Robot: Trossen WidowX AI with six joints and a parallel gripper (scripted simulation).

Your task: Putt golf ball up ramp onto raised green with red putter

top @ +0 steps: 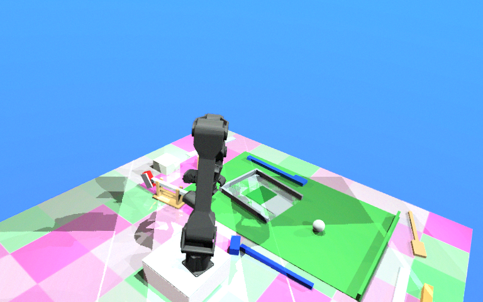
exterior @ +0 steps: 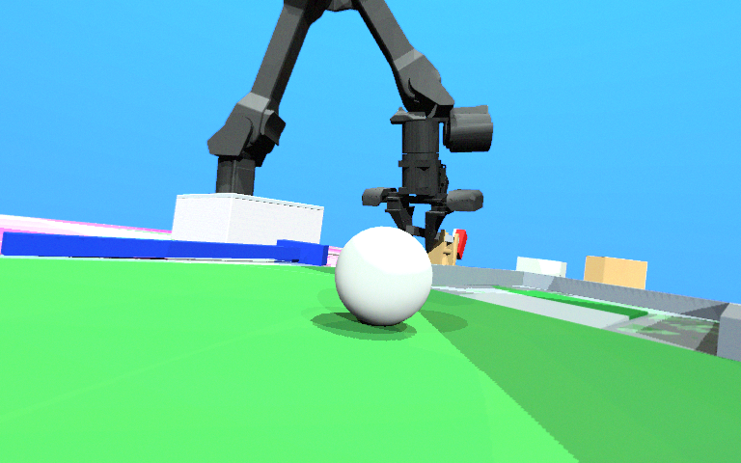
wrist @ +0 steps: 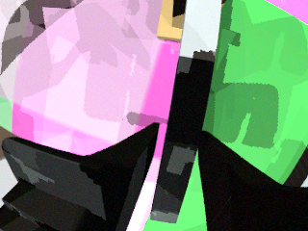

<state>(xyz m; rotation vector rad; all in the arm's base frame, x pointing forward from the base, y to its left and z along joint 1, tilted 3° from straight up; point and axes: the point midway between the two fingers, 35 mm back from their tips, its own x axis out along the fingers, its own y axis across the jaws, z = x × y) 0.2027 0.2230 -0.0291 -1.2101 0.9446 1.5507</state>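
The blue putter is 320 mm to the right of my gripper tip and 20 mm below it. The rest, counted from my gripper tip: red putter: 110 mm to the left, 40 mm behind, 30 mm above; then tan rack: 120 mm to the left, 40 mm behind; then tan box: 230 mm to the left, 220 mm ahead.
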